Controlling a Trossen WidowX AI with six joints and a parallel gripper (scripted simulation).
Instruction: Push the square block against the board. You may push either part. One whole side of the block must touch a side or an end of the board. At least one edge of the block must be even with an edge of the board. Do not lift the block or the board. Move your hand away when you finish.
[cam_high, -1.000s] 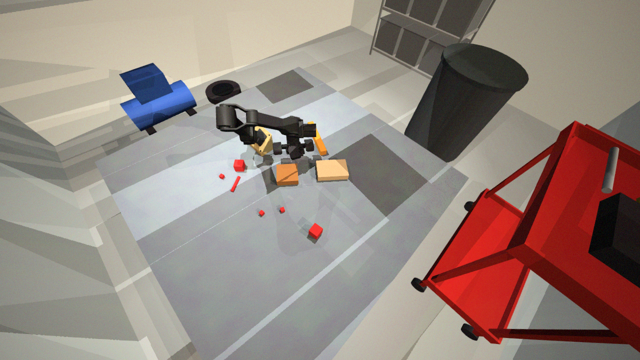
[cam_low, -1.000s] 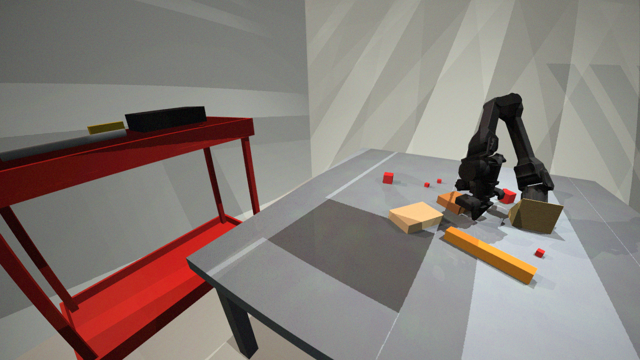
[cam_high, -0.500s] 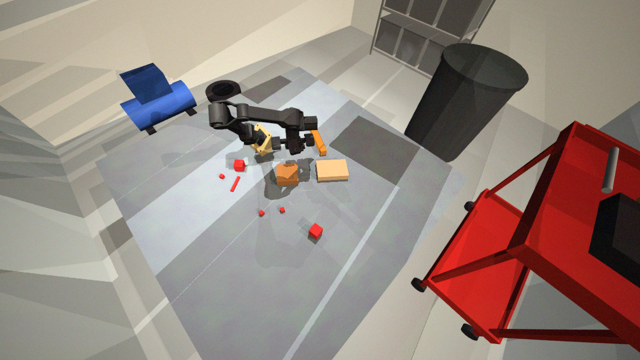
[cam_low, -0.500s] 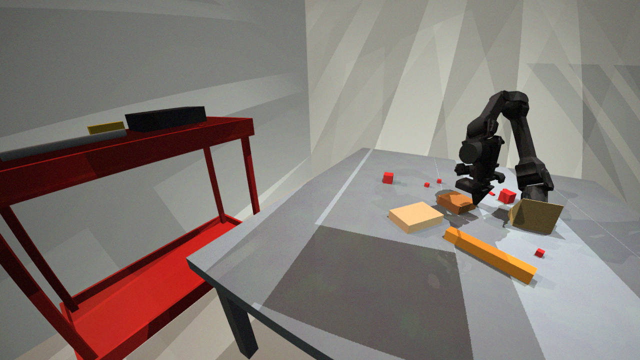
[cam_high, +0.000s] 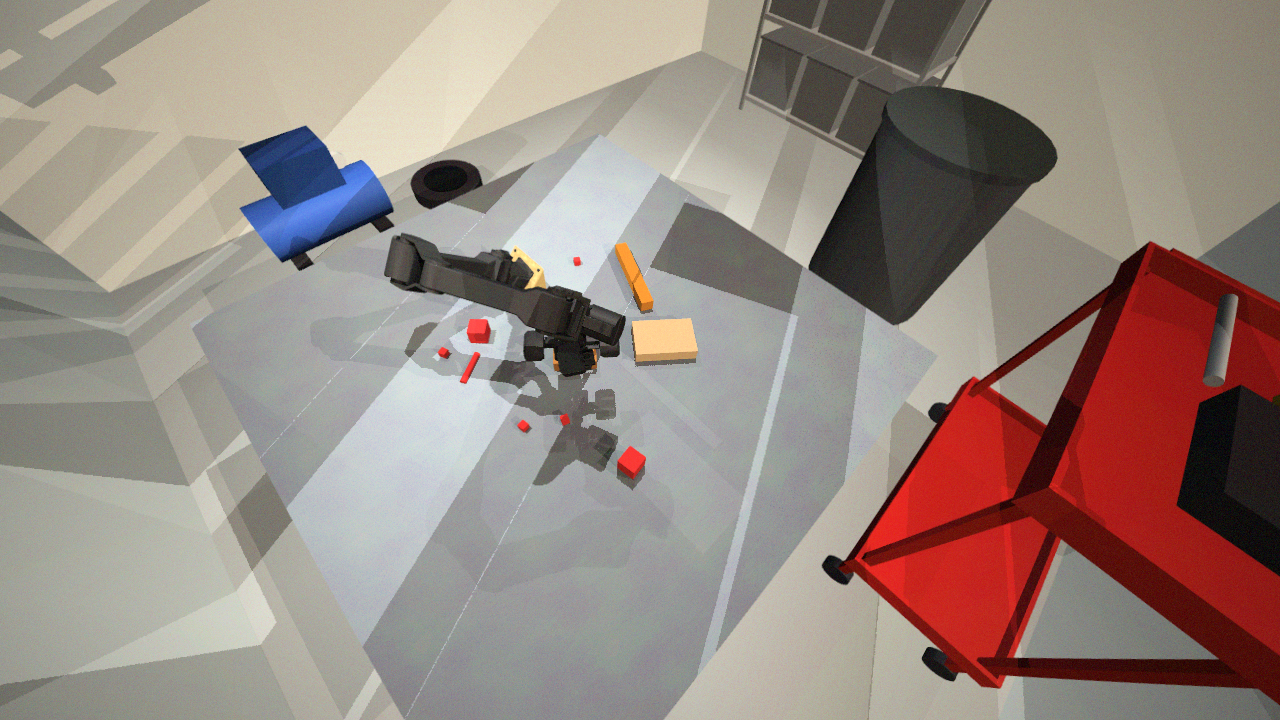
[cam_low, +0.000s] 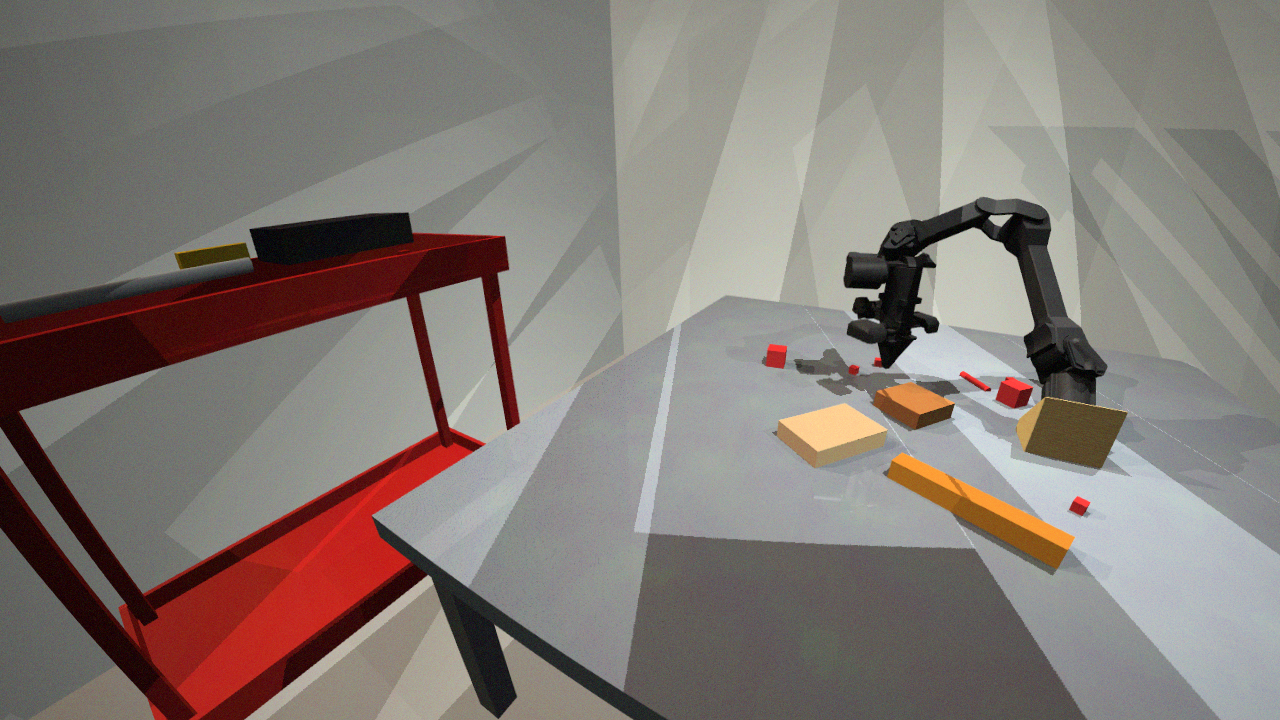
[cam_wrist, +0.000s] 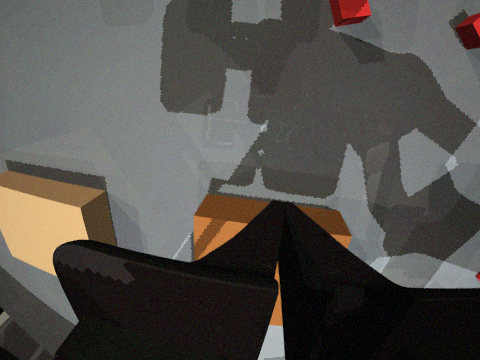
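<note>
My gripper tip is 60 mm past the square block, 40 mm to the right of it and 40 mm above it. From my gripper tip the other things lie so: red stick 170 mm behind, 170 mm to the right, 60 mm below; orange bar 160 mm behind, 300 mm to the left, 40 mm below; board 50 mm ahead, 220 mm to the left, 40 mm below.
</note>
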